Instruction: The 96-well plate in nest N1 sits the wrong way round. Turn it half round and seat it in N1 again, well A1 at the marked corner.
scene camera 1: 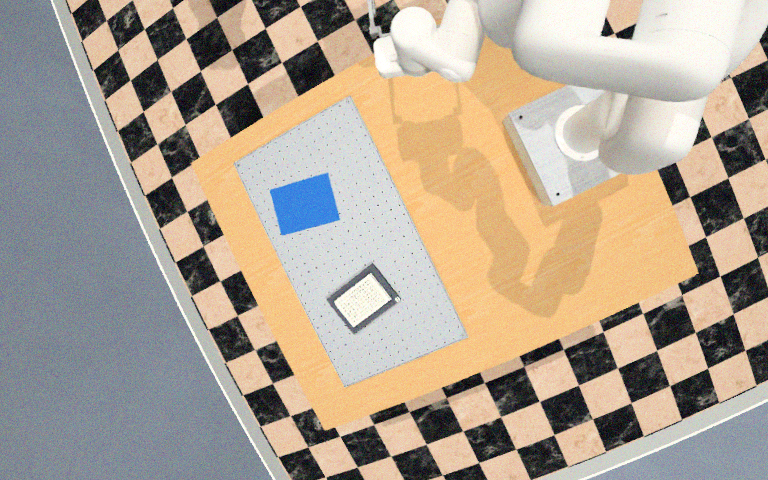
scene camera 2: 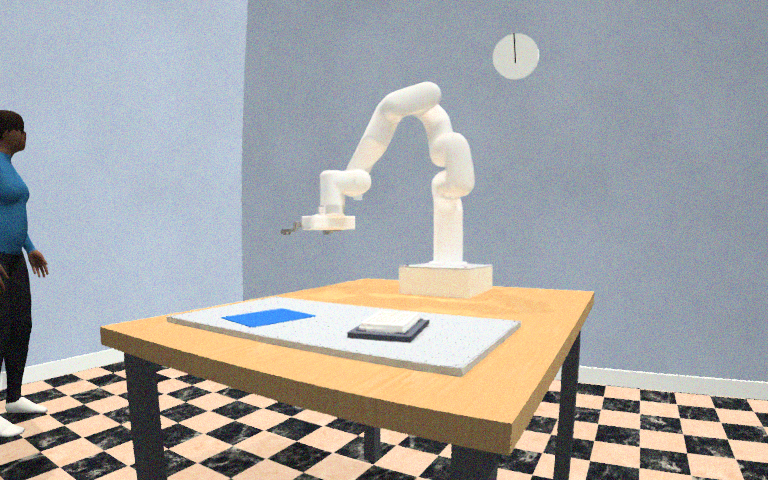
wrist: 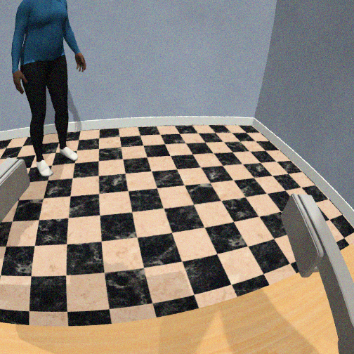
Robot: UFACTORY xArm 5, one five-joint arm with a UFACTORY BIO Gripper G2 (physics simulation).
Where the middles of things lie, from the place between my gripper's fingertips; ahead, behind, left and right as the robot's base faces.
Scene:
The flat blue rectangle (scene camera 1: 308, 203) is 48 cm ahead of my hand, 25 cm to the left of it and 18 cm below it. From my hand the other things lie so: dark nest N1 (scene camera 1: 379, 277): 55 cm to the left, 46 cm ahead, 18 cm below; then cream 96-well plate (scene camera 1: 367, 296): 55 cm to the left, 46 cm ahead, 16 cm below.

